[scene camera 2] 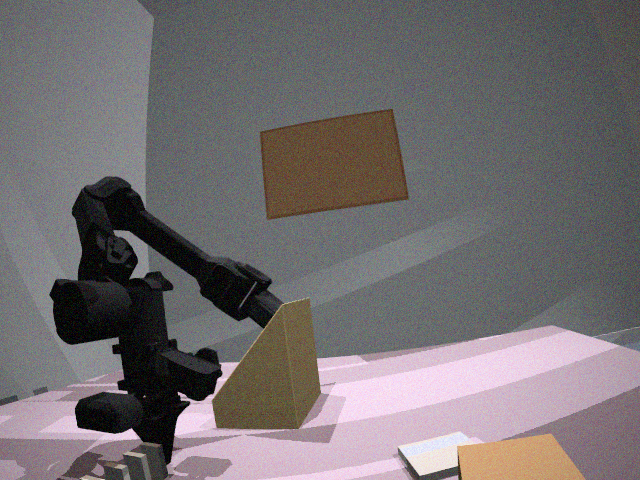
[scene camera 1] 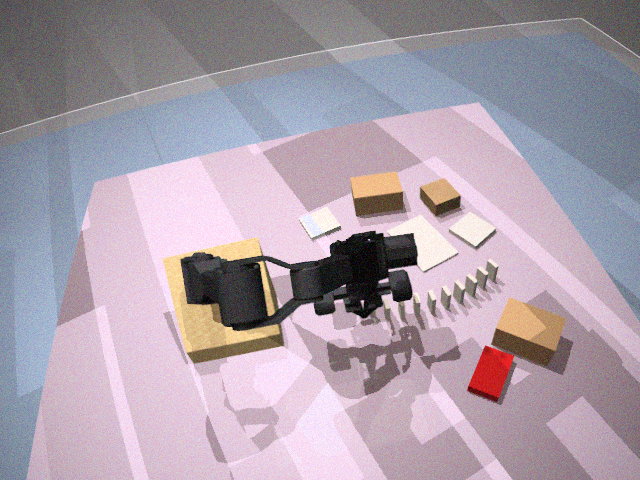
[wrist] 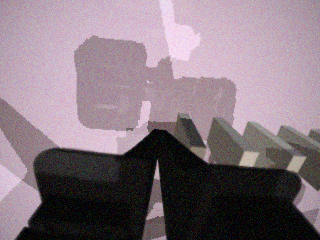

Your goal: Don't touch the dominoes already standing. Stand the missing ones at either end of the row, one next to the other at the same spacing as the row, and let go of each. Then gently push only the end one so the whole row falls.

Labels:
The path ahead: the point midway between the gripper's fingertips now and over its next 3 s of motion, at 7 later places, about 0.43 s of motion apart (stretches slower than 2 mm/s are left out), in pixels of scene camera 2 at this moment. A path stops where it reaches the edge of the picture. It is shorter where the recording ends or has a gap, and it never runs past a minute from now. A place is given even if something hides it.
The gripper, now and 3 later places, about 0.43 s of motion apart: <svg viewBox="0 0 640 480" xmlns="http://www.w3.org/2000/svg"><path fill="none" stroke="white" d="M165 463L158 454L138 427L138 426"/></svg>

